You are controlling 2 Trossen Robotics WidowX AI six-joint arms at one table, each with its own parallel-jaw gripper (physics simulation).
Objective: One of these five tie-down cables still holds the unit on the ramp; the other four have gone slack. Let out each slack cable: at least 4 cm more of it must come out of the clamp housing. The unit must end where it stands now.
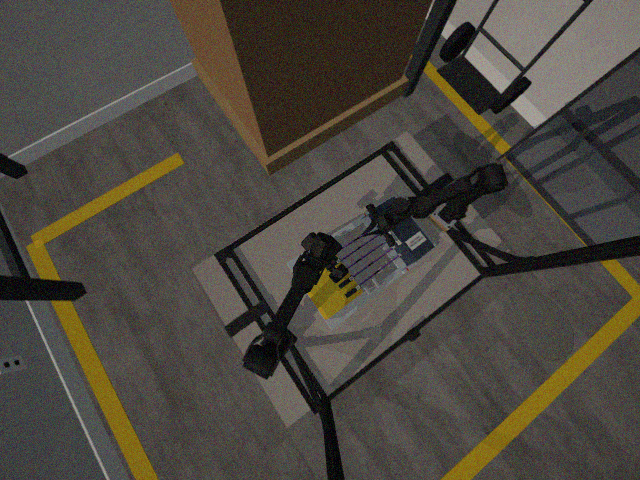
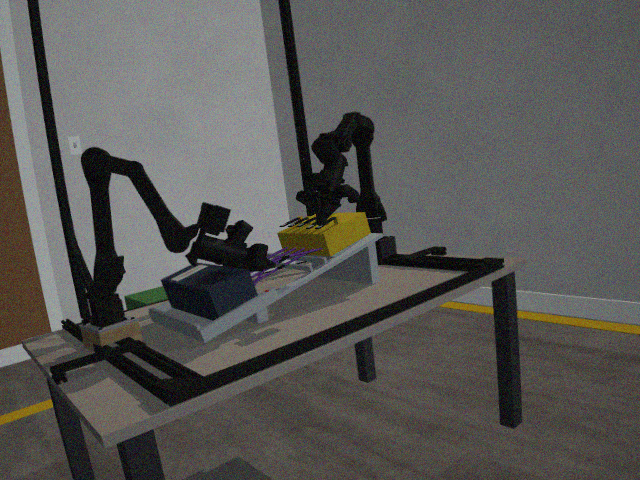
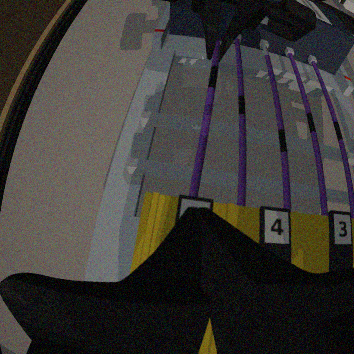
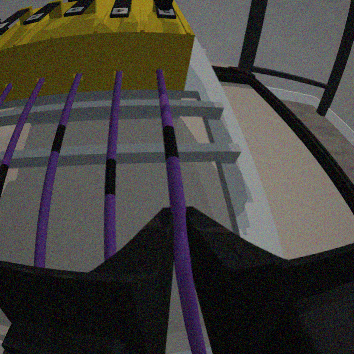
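Observation:
A yellow clamp housing [image 1: 328,299] [image 2: 339,233] [image 3: 305,242] [image 4: 95,56] sits at the top of a grey ramp [image 2: 349,264] [image 3: 116,197] [image 4: 218,98]. A dark blue unit [image 1: 415,240] [image 2: 209,288] [image 3: 326,49] rests at the low end. Several purple cables [image 1: 366,257] [image 3: 241,147] [image 4: 109,218] run between them. My left gripper [image 1: 341,276] [image 2: 320,220] [image 3: 195,216] is shut and empty, its tips pressed on the leftmost lever tab, beside tab 4 [image 3: 277,226]. My right gripper [image 1: 372,220] [image 2: 268,259] [image 4: 177,216] is shut on the outermost cable [image 3: 202,140] [image 4: 176,186] close to the unit.
A black frame [image 1: 309,200] [image 2: 366,324] borders the table. A big brown crate [image 1: 318,71] stands behind it and a hand truck [image 1: 475,81] at the back right. A green block [image 2: 147,296] and a wooden block [image 2: 109,333] lie near the right arm's base.

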